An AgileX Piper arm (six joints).
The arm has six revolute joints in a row. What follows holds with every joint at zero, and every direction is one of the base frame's.
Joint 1 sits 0.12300 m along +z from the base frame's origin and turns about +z.
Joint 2 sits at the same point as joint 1 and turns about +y.
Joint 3 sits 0.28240 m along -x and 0.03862 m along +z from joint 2 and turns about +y.
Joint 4 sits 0.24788 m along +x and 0.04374 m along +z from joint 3 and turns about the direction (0.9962, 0, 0.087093).
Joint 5 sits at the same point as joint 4 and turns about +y.
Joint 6 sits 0.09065 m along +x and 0.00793 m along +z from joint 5 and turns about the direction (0.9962, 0, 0.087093).
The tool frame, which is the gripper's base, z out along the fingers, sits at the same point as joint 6; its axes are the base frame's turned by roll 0.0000, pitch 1.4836 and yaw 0.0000 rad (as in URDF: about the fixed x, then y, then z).
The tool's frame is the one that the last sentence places.
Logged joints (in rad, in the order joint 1, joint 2, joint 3, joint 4, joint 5, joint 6), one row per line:
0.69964 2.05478 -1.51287 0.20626 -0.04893 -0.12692
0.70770 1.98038 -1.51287 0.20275 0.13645 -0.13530
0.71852 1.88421 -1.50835 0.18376 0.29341 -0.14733
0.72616 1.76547 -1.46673 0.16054 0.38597 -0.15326
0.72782 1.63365 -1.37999 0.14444 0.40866 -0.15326
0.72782 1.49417 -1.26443 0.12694 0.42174 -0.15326
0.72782 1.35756 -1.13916 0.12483 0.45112 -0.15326
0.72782 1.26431 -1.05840 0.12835 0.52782 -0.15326
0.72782 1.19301 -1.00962 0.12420 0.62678 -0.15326
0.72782 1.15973 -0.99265 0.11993 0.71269 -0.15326
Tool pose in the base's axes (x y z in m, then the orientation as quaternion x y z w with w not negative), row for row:
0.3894 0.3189 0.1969 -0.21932 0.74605 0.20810 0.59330
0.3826 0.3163 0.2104 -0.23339 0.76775 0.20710 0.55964
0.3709 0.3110 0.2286 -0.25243 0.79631 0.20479 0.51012
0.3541 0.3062 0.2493 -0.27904 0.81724 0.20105 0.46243
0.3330 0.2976 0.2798 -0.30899 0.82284 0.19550 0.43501
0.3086 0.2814 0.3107 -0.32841 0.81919 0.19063 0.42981
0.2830 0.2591 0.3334 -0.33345 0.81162 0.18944 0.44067
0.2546 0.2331 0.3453 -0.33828 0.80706 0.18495 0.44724
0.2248 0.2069 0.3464 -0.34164 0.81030 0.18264 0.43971
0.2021 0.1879 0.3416 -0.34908 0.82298 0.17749 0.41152
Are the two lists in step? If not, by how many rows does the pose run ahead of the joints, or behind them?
The pose runs 2 rows behind the joints: the pose in row i belongs to the joints in row i - 2.
